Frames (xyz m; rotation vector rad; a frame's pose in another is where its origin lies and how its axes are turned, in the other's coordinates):
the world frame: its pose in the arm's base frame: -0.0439 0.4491 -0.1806 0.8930 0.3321 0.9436
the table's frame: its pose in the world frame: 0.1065 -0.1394 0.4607 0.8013 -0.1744 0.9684
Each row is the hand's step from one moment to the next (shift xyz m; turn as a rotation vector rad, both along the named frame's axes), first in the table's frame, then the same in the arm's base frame.
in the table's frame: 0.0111 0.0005 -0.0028 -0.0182 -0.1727 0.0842
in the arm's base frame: -0.0001 0.0052 0.0102 0.1258 0.1035 -0.1035
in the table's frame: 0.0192 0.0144 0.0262 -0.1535 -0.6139 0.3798
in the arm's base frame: 0.0244 -0.0140 0.0217 0.5001 0.3006 -0.4519
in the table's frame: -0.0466 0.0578 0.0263 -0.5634 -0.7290 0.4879
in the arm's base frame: -0.0045 -0.0771 -0.0157 0.5363 0.1861 -0.8744
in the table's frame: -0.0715 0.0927 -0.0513 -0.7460 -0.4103 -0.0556
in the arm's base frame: -0.0927 -0.0867 -0.0154 -0.1055 0.0539 -0.8449
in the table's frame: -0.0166 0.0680 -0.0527 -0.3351 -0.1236 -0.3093
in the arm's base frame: -0.0733 -0.0431 0.0213 -0.3280 0.0822 -0.3300
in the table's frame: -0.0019 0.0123 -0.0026 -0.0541 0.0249 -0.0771
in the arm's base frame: -0.0066 -0.0100 0.0043 -0.0916 -0.0135 -0.0302
